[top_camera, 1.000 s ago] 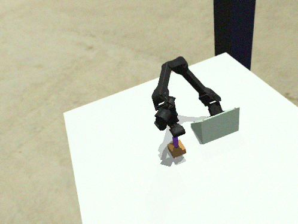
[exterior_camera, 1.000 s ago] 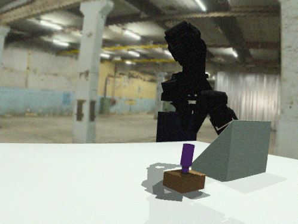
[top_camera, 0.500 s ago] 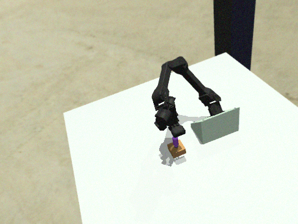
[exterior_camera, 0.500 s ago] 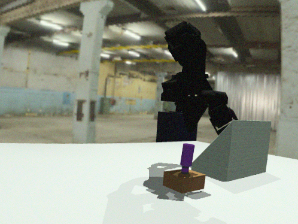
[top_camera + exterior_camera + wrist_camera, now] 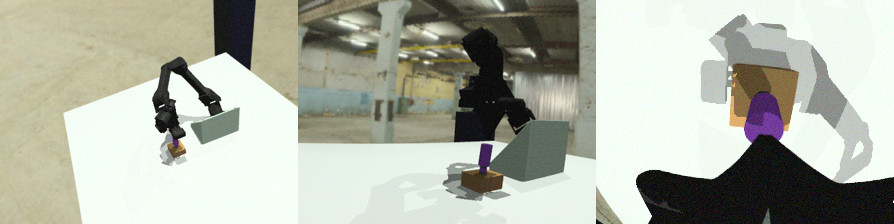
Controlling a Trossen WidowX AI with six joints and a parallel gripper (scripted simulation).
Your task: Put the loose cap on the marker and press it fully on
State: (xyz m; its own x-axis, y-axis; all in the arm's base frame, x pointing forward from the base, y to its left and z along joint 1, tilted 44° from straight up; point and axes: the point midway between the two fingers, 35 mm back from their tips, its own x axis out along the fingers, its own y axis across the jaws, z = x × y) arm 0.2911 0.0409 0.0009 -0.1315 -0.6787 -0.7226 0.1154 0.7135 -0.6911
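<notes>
The marker cap is 4 cm below my gripper tip. Round my gripper tip: brown holder block: 11 cm below.
</notes>
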